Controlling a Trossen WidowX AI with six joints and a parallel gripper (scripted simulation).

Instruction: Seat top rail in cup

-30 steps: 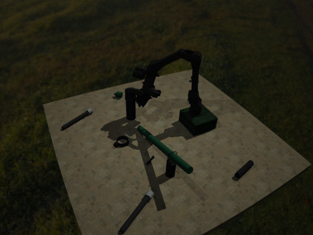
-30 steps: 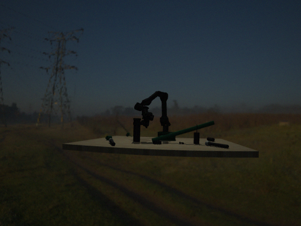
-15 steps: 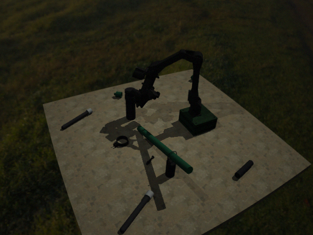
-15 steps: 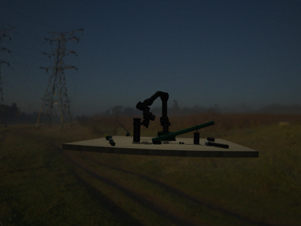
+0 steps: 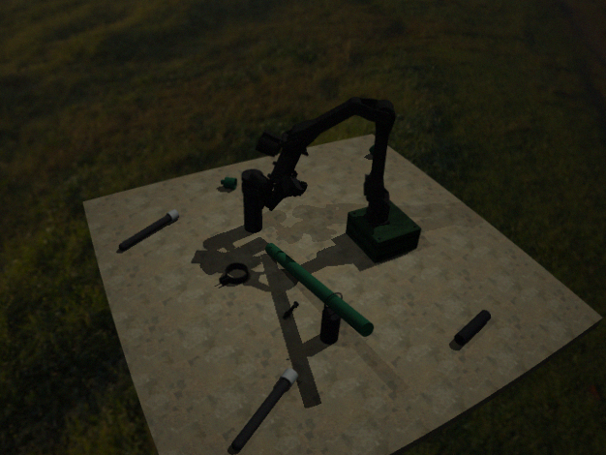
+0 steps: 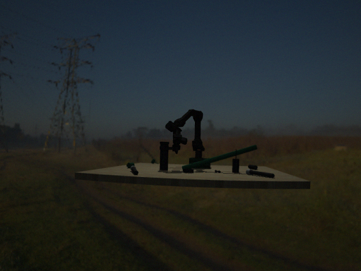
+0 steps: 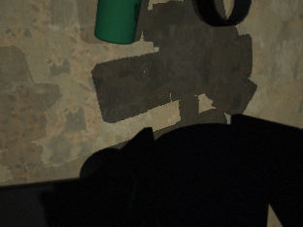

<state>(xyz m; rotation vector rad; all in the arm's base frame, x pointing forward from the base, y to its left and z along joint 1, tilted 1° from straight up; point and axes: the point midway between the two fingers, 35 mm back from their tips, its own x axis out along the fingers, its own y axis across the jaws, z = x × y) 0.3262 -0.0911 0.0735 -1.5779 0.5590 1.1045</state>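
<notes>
Now: the bolt 1 cm ahead of my gripper tip, 30 cm to the left of it and 12 cm below it. Also, from my gripper tip: loop cap (5 cm behind, 42 cm to the left, 3 cm below); green cap (5 cm ahead, 36 cm to the right, 11 cm below); rail-end cup (1 cm behind, 3 cm to the right, 3 cm above).
</notes>
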